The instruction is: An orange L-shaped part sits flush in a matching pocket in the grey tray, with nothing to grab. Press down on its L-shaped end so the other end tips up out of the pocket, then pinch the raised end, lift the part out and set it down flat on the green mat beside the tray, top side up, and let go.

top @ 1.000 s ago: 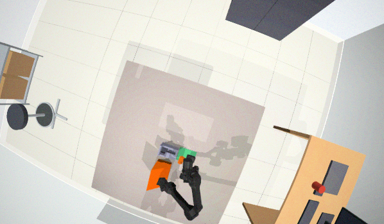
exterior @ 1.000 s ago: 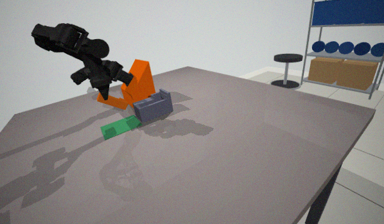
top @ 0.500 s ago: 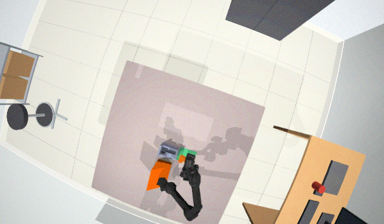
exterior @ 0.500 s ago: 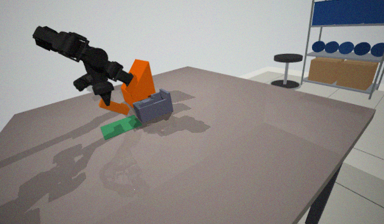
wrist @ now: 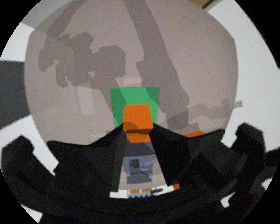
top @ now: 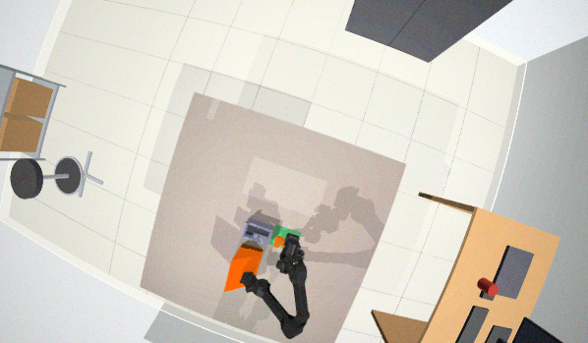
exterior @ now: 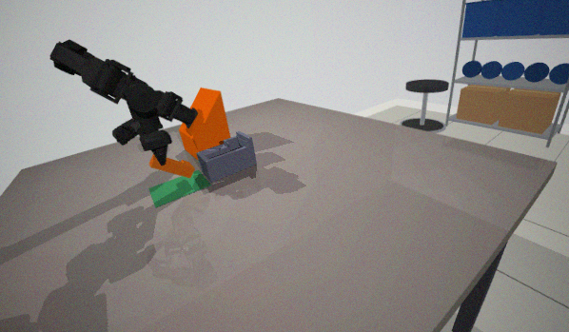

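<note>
Now: the orange L-shaped part 3 cm to the left of my gripper tip, 3 cm below it and 2 cm behind it. The rest, counted from my gripper tip: green mat 10 cm below, 2 cm to the left.
</note>
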